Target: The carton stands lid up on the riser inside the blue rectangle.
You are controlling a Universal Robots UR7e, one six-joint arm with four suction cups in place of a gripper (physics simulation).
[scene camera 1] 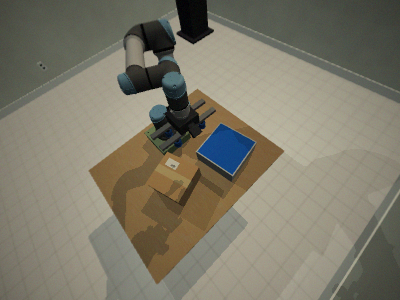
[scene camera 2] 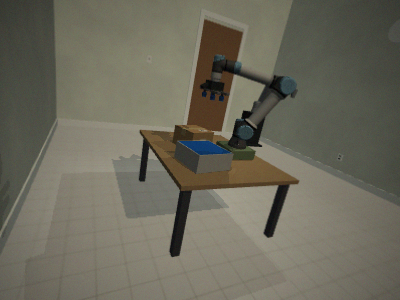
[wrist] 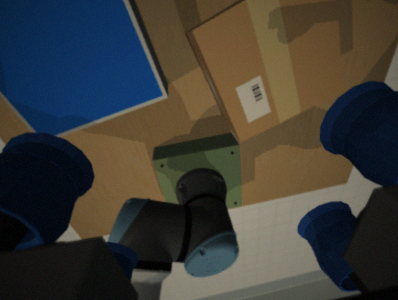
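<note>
The brown carton (scene camera 1: 172, 180) (scene camera 2: 192, 134) (wrist: 225, 60) stands on the table beside the riser, its face with a tape strip and white label up. The riser (scene camera 1: 215, 168) (scene camera 2: 215, 162) is a light grey box. Its top is covered by the blue rectangle (scene camera 1: 226, 146) (scene camera 2: 205, 147) (wrist: 75, 60), which bears no carton. My gripper (scene camera 1: 186, 131) (scene camera 2: 213, 95) (wrist: 212, 200), with blue suction cups, hangs high above the table, apart from carton and riser. The cups hold nothing. The carton's far edge is cut off in the wrist view.
The wooden table (scene camera 1: 270, 150) (scene camera 2: 260, 172) bears the arm's green base block (scene camera 2: 244, 154) (wrist: 165, 172), close to the carton and riser. A black pedestal (scene camera 1: 193, 20) stands on the floor behind the arm. A brown door (scene camera 2: 200, 110) is in the back wall.
</note>
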